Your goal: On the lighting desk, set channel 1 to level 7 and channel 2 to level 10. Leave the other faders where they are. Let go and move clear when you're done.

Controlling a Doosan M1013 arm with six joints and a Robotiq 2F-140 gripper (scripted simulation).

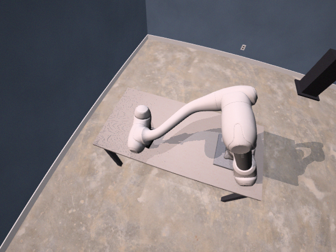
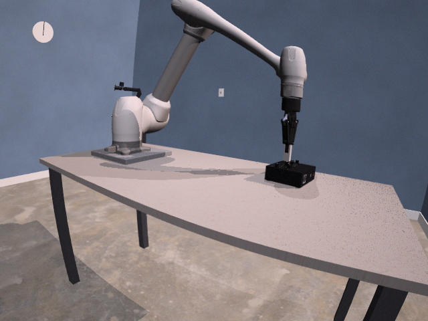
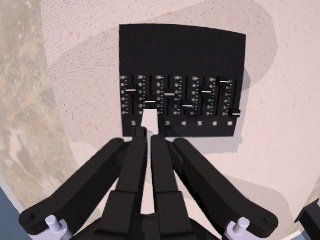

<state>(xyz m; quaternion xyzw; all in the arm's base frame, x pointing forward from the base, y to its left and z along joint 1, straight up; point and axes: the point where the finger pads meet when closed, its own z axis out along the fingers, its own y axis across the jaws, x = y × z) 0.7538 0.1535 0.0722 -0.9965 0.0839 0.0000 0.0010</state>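
My gripper is now 4 cm short of the fader, 3 cm above it and 2 cm to the right of it.
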